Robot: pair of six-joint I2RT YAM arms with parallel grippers.
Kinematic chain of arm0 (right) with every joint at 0, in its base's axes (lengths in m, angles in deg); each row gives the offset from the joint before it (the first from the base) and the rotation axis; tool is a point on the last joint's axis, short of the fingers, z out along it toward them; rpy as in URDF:
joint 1: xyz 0 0 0.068 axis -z
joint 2: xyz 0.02 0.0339 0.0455 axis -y
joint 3: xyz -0.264 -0.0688 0 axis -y
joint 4: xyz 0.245 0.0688 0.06 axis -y
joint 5: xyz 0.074 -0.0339 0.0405 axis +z
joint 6: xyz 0.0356 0 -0.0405 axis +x
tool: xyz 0 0 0 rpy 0 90 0
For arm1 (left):
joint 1: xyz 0 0 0.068 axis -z
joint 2: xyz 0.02 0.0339 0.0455 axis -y
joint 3: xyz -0.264 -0.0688 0 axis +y
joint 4: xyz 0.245 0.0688 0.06 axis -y
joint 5: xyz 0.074 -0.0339 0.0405 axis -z
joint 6: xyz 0.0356 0 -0.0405 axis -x
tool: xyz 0 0 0 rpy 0 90 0
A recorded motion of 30 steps. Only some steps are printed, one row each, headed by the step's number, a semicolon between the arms.
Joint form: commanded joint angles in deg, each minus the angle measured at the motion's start. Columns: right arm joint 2, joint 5, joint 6, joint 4, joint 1, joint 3; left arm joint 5, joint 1, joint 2, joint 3, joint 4, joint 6.
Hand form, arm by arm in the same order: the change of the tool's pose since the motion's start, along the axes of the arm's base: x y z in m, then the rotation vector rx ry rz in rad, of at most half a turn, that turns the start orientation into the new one. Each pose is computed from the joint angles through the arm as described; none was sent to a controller.
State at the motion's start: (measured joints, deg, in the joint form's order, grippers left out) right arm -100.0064 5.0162 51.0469 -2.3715 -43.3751 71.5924; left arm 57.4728 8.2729 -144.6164 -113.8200 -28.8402 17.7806
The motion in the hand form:
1: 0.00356 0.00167 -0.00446 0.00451 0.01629 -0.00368; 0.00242 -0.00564 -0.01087 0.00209 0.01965 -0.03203
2: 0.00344 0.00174 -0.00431 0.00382 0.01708 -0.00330; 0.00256 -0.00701 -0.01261 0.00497 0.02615 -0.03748
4: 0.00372 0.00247 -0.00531 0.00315 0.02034 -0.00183; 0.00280 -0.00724 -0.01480 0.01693 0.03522 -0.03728
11: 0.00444 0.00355 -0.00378 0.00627 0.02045 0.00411; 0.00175 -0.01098 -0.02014 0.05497 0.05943 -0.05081
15: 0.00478 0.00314 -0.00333 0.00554 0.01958 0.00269; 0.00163 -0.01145 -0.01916 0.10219 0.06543 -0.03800
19: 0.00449 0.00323 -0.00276 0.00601 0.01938 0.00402; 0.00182 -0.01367 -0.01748 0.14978 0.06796 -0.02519
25: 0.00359 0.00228 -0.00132 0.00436 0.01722 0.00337; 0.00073 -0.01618 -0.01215 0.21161 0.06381 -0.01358
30: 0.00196 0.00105 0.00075 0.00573 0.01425 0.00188; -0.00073 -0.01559 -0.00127 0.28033 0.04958 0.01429
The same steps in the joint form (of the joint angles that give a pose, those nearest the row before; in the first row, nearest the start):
1: -1.09 0.43 0.71 0.23 0.21 0.42; 0.67 0.55 -2.81 -3.24 -3.32 -2.08
2: -1.08 0.43 0.71 0.11 0.19 0.47; 0.65 0.69 -3.31 -3.92 -4.21 -2.45
4: -1.30 0.52 0.78 0.09 0.15 0.56; 0.08 0.73 -3.85 -4.67 -5.39 -2.88
11: -1.47 0.87 0.72 -0.15 0.14 1.08; -1.56 1.21 -5.32 -6.96 -9.56 -4.87
15: -1.44 0.83 0.67 -0.24 0.21 1.15; -4.33 1.37 -5.41 -7.83 -11.36 -5.26
19: -1.37 0.87 0.66 -0.33 0.18 1.19; -7.21 1.73 -5.50 -8.78 -12.80 -5.32
25: -1.02 0.76 0.55 -0.57 0.18 1.09; -10.88 2.18 -5.00 -9.52 -14.74 -5.83
30: -0.45 0.62 0.56 -0.70 0.14 0.84; -15.26 2.36 -3.38 -9.33 -15.88 -5.78

